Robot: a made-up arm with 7 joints.
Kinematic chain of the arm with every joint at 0, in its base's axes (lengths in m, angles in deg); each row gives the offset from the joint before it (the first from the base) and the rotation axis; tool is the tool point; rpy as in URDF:
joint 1: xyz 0 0 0.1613 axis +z
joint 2: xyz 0 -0.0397 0.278 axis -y
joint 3: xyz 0 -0.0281 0.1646 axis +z
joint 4: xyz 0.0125 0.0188 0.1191 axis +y
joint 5: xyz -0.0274 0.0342 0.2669 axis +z
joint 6: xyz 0 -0.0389 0.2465 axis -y
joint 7: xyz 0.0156 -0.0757 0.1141 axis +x
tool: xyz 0 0 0 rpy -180 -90 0
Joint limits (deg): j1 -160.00..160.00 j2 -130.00..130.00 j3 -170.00..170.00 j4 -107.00..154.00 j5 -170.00..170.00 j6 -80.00..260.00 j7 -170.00..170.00
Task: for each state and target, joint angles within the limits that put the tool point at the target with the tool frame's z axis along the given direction. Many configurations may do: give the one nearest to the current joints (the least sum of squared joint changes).
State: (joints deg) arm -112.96 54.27 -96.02 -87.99 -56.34 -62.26 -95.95
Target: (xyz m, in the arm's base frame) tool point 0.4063 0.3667 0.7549 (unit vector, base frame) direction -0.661 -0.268 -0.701
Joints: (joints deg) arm -90.96 69.63 -118.67 -57.43 -80.78 -79.70 -95.95
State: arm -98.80 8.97 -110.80 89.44 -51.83 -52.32 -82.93
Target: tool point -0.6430 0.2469 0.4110 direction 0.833 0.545 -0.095
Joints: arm -77.32 31.60 -119.03 112.06 -78.88 -39.63 -82.93
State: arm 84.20 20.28 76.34 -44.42 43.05 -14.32 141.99
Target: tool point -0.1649 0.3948 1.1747 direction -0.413 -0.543 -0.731
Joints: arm 107.96 -27.06 62.85 -2.15 30.21 -57.78 141.99
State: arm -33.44 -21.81 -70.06 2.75 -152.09 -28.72 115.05
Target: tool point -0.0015 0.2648 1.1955 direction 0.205 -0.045 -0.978
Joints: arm -28.74 16.49 -80.52 -14.56 -167.05 -70.84 115.05
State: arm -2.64 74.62 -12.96 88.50 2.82 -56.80 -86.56
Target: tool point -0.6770 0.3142 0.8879 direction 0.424 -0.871 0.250
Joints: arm -42.74 85.39 -12.28 41.62 -17.47 -23.50 -86.56
